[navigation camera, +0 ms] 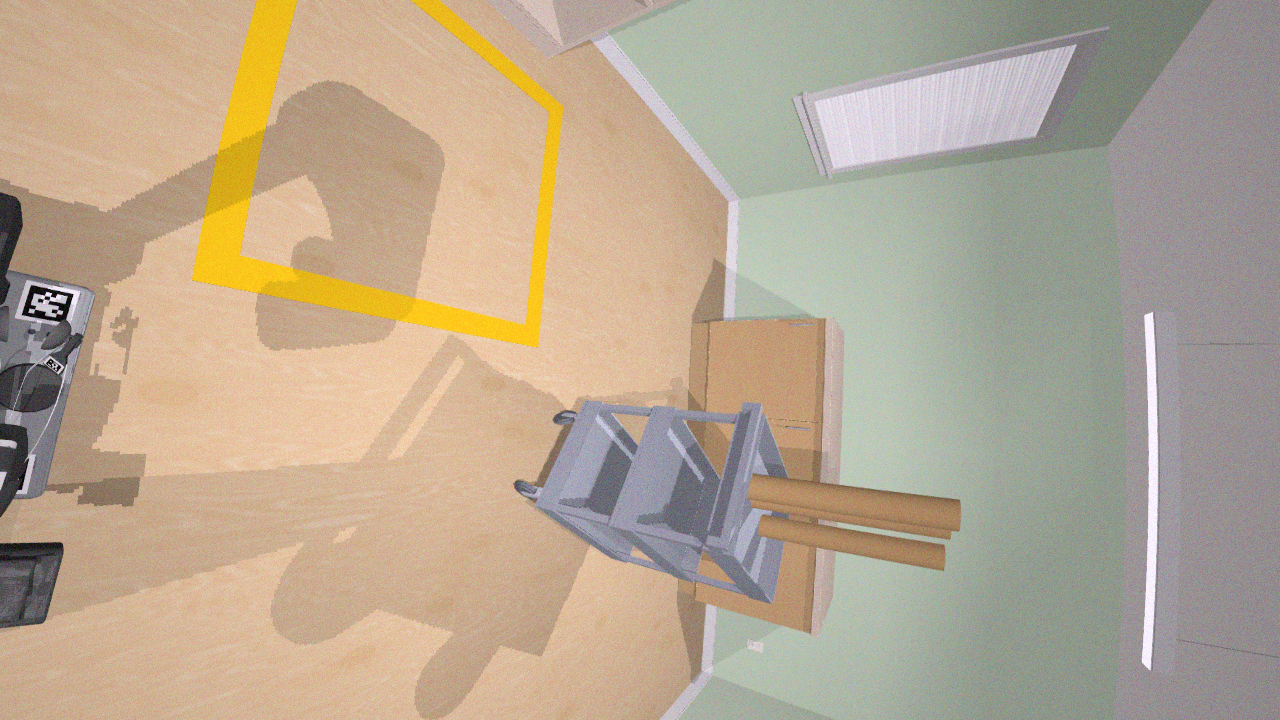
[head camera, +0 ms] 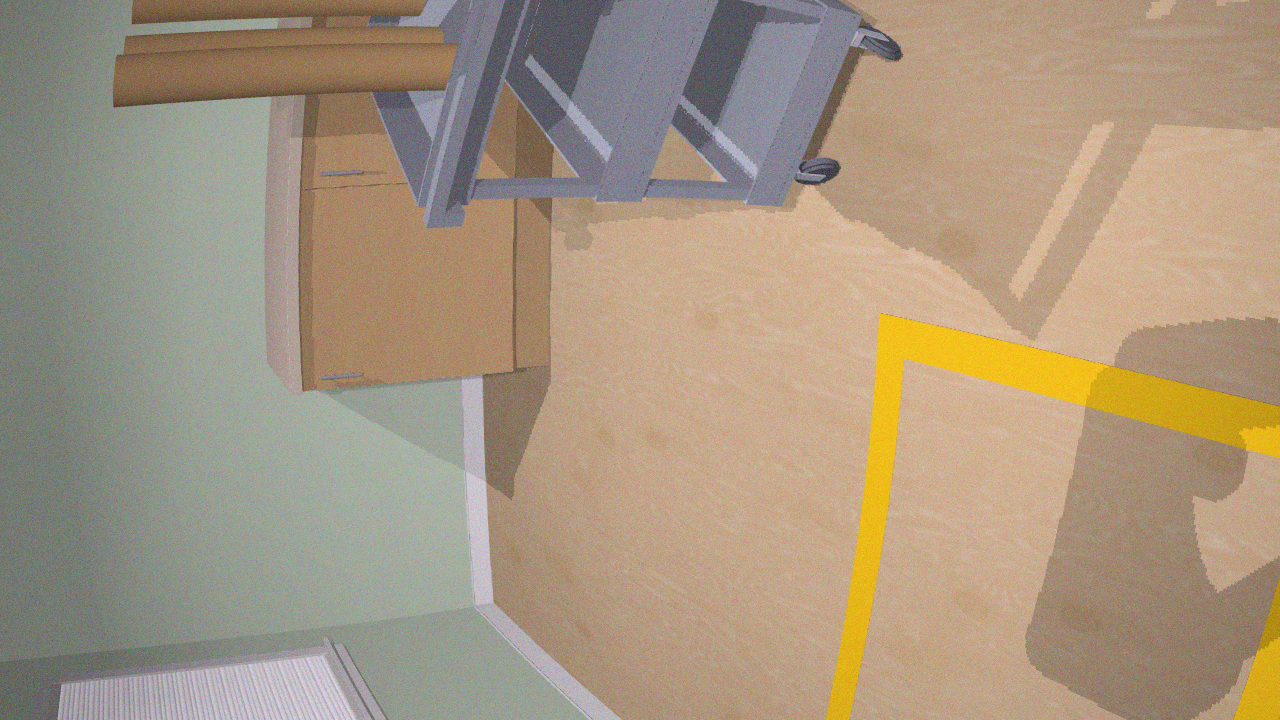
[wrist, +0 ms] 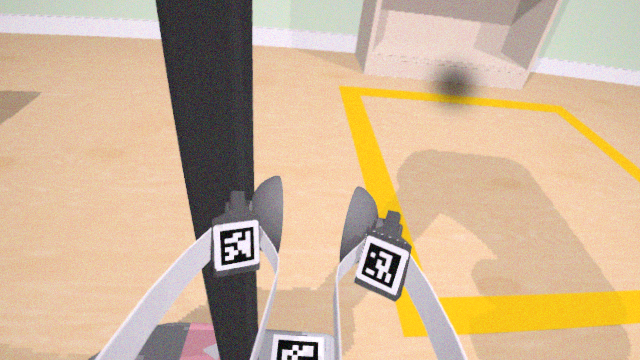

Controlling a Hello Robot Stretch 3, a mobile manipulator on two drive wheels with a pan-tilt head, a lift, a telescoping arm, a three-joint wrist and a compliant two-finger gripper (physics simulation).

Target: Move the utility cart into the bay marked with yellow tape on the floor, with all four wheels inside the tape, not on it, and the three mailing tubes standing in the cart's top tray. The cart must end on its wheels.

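The grey utility cart stands upright on its wheels outside the bay, near the wooden cabinet. Two of its wheels show in the navigation view; the others are hidden. Three brown mailing tubes stand in its top tray. In the head view, the tubes and cart are partly cut off. The yellow tape marks the bay; the cart is beyond one of its corners. My gripper is open and empty, above the floor beside the bay in the wrist view, away from the cart.
A wooden cabinet stands against the green wall behind the cart. An open-fronted shelf unit stands beyond the bay's far side. My black mast crosses the wrist view. My base shows at the navigation view's left edge.
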